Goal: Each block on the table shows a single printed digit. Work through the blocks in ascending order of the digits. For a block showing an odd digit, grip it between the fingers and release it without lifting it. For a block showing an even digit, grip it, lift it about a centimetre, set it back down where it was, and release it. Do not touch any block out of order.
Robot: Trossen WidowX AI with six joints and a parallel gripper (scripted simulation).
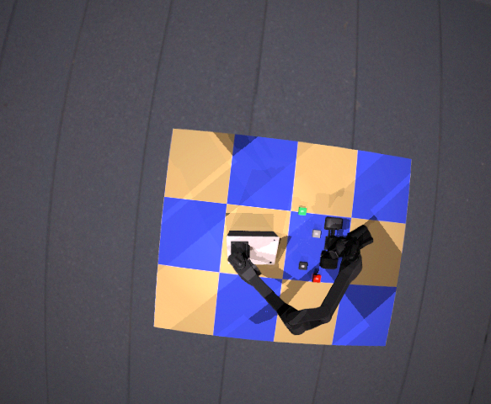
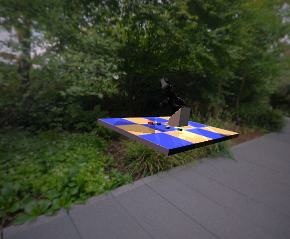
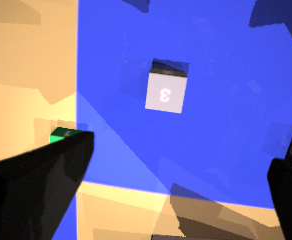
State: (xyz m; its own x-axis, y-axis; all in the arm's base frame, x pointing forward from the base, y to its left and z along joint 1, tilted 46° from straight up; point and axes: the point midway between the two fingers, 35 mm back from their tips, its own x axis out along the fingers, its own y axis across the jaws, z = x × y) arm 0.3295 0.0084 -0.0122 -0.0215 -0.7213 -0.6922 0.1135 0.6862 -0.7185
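My gripper tip is now 60 mm past the black block, 130 mm to the left of it and 110 mm above it. From my gripper tip the other things lie so: grey block 10 mm to the left, 110 mm below; red block 190 mm to the right, 110 mm below; green block 70 mm behind, 110 mm to the left, 110 mm below.
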